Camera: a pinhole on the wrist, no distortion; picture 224 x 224 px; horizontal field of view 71.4 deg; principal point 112.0 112.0 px. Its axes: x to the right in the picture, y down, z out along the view. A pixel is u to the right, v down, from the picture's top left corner.
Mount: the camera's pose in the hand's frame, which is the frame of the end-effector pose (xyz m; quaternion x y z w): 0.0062 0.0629 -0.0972 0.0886 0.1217 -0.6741 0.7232
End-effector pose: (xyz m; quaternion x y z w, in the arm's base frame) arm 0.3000 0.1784 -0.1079 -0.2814 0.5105 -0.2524 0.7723
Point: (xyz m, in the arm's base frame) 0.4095 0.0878 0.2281
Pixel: 212 45
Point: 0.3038 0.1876 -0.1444
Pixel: 117 123
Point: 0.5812 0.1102 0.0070
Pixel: 129 126
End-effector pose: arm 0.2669 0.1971 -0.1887 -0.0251 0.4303 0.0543 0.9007
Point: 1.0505 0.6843 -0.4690
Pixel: outside the picture
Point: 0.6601 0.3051 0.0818
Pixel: 65 116
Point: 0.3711 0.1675 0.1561
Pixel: 100 19
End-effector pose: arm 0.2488 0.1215 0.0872 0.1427 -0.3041 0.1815 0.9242
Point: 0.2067 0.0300 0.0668
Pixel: 187 29
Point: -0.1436 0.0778 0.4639
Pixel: 25 85
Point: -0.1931 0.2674 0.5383
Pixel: outside the picture
